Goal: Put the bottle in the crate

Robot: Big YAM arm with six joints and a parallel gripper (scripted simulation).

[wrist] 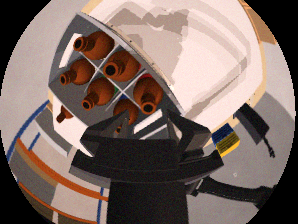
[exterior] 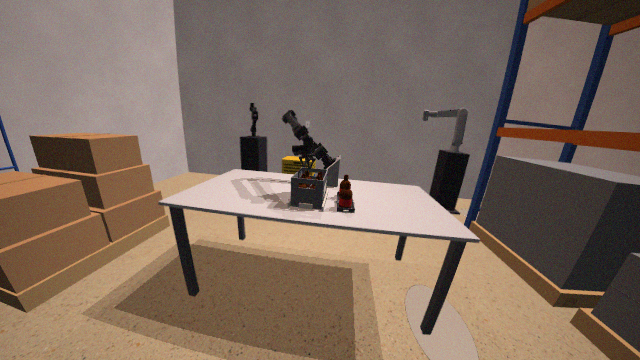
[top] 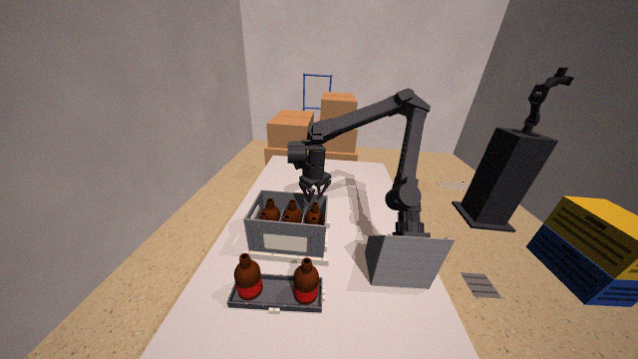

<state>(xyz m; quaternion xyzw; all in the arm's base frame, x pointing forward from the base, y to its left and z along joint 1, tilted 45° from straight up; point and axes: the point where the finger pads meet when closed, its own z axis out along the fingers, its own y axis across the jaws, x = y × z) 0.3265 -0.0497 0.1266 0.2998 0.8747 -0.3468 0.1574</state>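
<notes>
My gripper is now 10 cm above the brown bottle. Also, from my hand: grey crate 8 cm ahead, 5 cm to the left, 11 cm below; dark tray 7 cm ahead, 27 cm to the left, 18 cm below.
</notes>
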